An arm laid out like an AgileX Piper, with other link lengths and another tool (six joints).
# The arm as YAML. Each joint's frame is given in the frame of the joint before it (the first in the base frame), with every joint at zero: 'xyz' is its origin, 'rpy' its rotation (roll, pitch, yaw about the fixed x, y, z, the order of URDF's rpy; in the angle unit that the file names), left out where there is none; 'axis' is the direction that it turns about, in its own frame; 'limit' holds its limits. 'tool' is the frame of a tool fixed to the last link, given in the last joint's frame.
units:
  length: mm
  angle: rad
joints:
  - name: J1
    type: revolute
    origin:
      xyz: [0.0, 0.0, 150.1]
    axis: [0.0, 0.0, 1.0]
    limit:
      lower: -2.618
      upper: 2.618
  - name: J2
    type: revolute
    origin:
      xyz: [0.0, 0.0, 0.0]
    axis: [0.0, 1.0, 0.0]
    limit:
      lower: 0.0
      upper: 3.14
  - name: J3
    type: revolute
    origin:
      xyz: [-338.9, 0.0, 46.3]
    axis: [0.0, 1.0, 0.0]
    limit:
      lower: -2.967
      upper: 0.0
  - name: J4
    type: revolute
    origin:
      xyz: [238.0, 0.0, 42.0]
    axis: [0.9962, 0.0, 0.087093]
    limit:
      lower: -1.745
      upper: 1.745
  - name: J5
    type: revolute
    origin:
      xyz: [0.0, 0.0, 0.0]
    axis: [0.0, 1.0, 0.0]
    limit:
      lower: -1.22
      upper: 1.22
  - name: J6
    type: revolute
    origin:
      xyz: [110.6, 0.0, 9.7]
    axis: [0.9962, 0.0, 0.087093]
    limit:
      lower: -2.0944
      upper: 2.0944
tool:
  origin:
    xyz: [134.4, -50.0, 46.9]
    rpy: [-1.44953, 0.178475, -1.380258]
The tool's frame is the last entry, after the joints.
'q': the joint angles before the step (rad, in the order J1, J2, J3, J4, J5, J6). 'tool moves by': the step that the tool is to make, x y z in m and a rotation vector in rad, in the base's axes. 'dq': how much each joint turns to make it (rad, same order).
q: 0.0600 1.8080 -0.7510 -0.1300 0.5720 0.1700
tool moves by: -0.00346 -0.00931 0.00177 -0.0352 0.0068 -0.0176
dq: 0.0000 0.0000 0.0030 -0.0620 0.0120 0.0680
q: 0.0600 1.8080 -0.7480 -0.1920 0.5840 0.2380
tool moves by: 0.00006 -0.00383 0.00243 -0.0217 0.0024 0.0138
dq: 0.0030 -0.0030 0.0000 -0.0361 0.0090 0.0181
